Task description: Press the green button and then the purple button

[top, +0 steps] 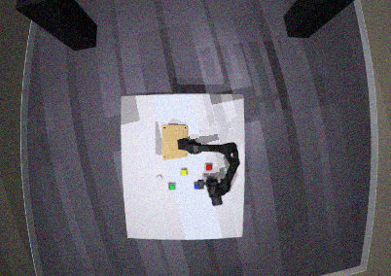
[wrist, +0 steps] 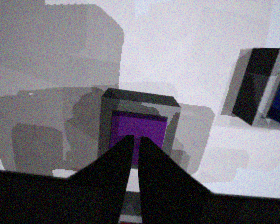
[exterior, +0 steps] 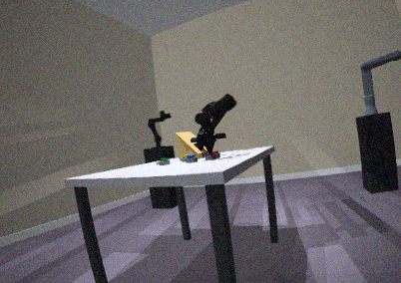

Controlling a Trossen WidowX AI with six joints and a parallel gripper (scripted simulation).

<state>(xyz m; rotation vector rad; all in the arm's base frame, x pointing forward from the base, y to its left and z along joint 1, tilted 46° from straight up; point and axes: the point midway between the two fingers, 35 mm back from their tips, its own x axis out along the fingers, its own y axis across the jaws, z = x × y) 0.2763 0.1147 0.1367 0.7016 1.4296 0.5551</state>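
Now: the purple button 1 cm below my gripper tip. Round my gripper tip: red button 9 cm behind, 1 cm to the right; blue button 10 cm to the right, 3 cm ahead; yellow button 18 cm to the right, 7 cm behind.
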